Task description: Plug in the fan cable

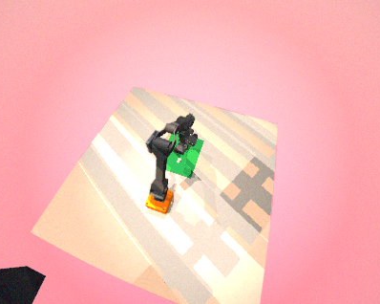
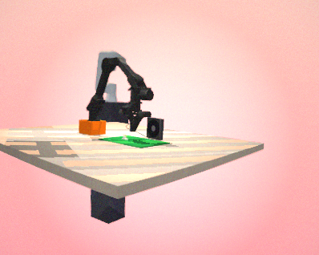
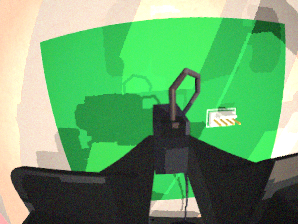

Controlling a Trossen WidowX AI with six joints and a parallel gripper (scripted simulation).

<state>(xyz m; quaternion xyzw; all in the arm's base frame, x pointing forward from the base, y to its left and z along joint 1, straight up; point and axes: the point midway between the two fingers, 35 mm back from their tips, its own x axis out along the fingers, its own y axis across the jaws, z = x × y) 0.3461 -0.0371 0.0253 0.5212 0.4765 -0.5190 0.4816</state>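
Right now the white fan header is 70 mm below my gripper tip, 70 mm behind it and 10 mm to the left of it. The rest, counted from my gripper tip: black fan: 200 mm to the left, 10 mm below, 10 mm behind; green board: 80 mm below, 20 mm to the left, 10 mm behind; dark fan plug: 10 mm to the right, 10 mm above.
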